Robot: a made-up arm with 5 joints.
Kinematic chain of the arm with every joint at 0, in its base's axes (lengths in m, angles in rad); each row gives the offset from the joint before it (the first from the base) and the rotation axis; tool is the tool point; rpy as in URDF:
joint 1: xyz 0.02 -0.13 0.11 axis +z
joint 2: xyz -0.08 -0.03 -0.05 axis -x
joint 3: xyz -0.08 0 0.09 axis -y
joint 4: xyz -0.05 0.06 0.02 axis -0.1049 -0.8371 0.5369
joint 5: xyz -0.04 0 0.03 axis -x
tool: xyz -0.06 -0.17 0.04 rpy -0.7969 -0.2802 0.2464
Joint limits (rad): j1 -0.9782..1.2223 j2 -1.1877..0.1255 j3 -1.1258..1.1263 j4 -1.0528..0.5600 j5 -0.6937..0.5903
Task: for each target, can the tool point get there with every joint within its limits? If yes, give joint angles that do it. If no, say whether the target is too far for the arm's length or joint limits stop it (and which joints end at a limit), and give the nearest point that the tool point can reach.
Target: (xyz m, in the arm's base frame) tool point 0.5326 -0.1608 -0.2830
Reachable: no: too far | nearest point 0.2816 -0.2427 0.0971 | short by 0.463 m
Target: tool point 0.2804 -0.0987 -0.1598
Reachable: no: joint limits stop it (at a limit: joint 1, joint 2, joint 3, joint 4, joint 5) | nearest point 0.2670 -0.2087 0.0995 | short by 0.282 m
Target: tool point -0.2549 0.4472 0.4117
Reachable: no: too far | nearest point -0.1965 0.1569 0.2659 | short by 0.330 m
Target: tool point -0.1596 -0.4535 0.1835
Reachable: yes | joints 0.6872 0.0171 0.4638 0.3892 0.2912
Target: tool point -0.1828 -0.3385 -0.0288
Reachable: yes | joints 0.3521 -0.8662 0.8809 0.3366 -0.2338
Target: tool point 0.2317 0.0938 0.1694
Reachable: no: joint limits stop it (at a limit: joint 1, joint 3, joint 4, joint 5) | nearest point 0.1928 -0.1818 0.2375 | short by 0.286 m
